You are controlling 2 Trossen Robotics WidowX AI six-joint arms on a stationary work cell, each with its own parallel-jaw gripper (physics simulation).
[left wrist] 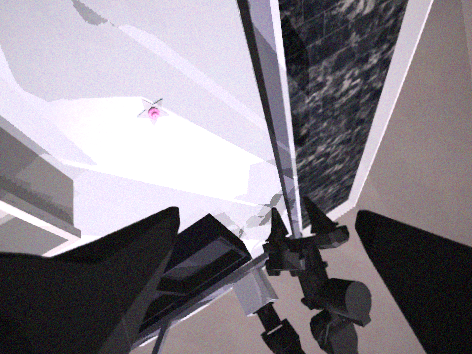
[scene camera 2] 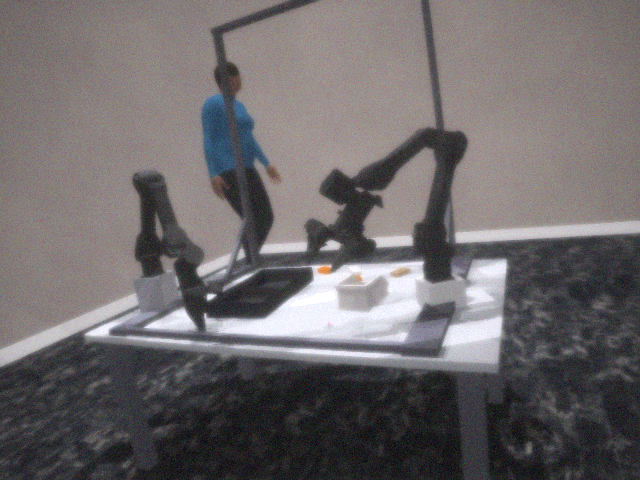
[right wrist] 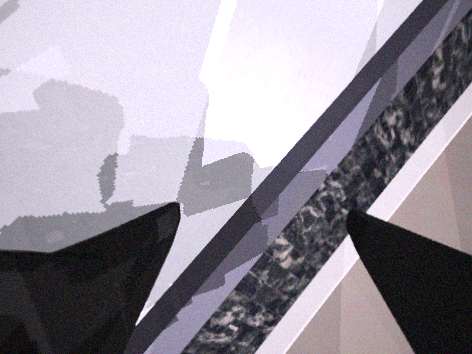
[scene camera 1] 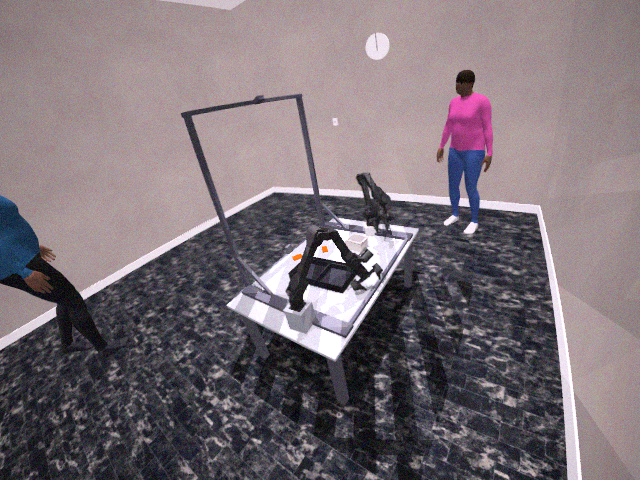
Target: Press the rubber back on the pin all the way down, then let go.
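Where they show: left gripper, fingertip midpoint: [left wrist: 267,216] [scene camera 2: 319,267] [scene camera 1: 382,231]; right gripper, fingertip midpoint: [left wrist: 288,202] [scene camera 2: 204,330] [right wrist: 262,213] [scene camera 1: 373,284]; left arm's base at its link origin: [scene camera 2: 438,278] [scene camera 1: 370,224]; right arm's base at its link origin: [left wrist: 263,307] [scene camera 2: 153,274] [scene camera 1: 297,305].
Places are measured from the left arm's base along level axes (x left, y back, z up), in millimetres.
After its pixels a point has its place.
The pin [left wrist: 153,103] @[x -2, y -305, z -71 mm] is a small pale star lying on the white table in the left wrist view, with the round pink rubber back [left wrist: 153,114] @[x -8, y -305, z -61 mm] [scene camera 2: 328,324] @[x -4, y -310, z -65 mm] on it. How far down the back sits is too small to tell. My left gripper [scene camera 2: 323,262] @[x 26, y -314, z 94 mm] [scene camera 1: 382,231] @[x 26, y -314, z 94 mm] is open and empty. It hangs above the table, fingers pointing down, apart from the pin. My right gripper [right wrist: 262,213] @[x -95, y -637, z -50 mm] [left wrist: 288,202] @[x -95, y -637, z -50 mm] [scene camera 1: 368,279] @[x -95, y -637, z -50 mm] is open and empty, low near the table's edge rail and well away from the pin.
A pale bin [scene camera 2: 354,298] @[x -78, y -218, z -35 mm] [scene camera 1: 356,242] @[x -138, y -245, z 3 mm] [left wrist: 35,175] @[x -87, y -229, z -43 mm] stands near the pin. A black tray [scene camera 2: 242,313] @[x -196, y -535, z -55 mm] [scene camera 1: 330,287] @[x -332, y -613, z -47 mm] lies near the right arm. Orange pieces [scene camera 1: 297,256] @[x -556, y -222, z -56 mm] [scene camera 1: 324,249] @[x -364, y -177, z -57 mm] lie behind them. A raised rail [scene camera 2: 289,341] @[x 80, y -418, z -55 mm] runs along the table edge.
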